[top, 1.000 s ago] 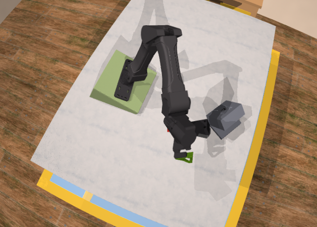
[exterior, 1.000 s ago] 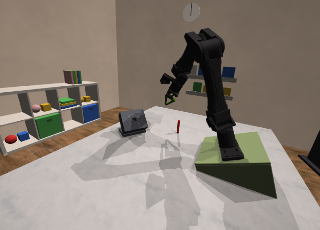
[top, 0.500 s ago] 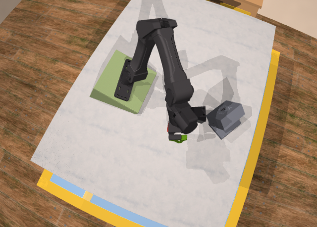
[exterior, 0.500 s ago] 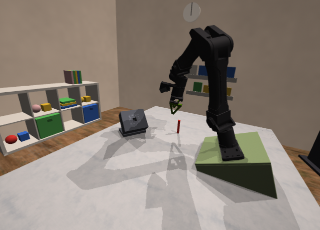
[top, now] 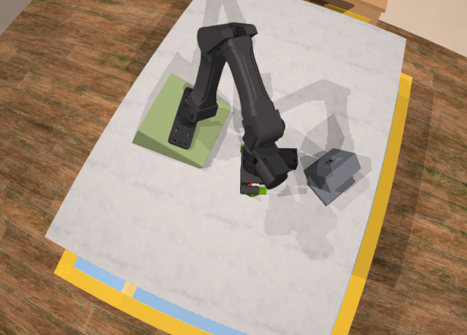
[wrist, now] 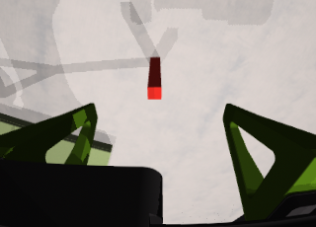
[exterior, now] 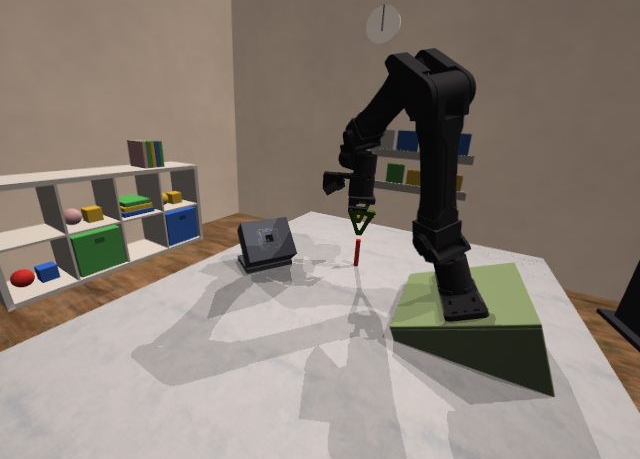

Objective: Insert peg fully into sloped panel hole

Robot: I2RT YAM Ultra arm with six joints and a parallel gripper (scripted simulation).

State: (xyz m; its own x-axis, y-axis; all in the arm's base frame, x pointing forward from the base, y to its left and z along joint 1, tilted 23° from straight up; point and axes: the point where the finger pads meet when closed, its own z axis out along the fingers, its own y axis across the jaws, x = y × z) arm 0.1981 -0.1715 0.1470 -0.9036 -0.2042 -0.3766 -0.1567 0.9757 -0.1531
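My gripper is now 80 mm above the red peg.
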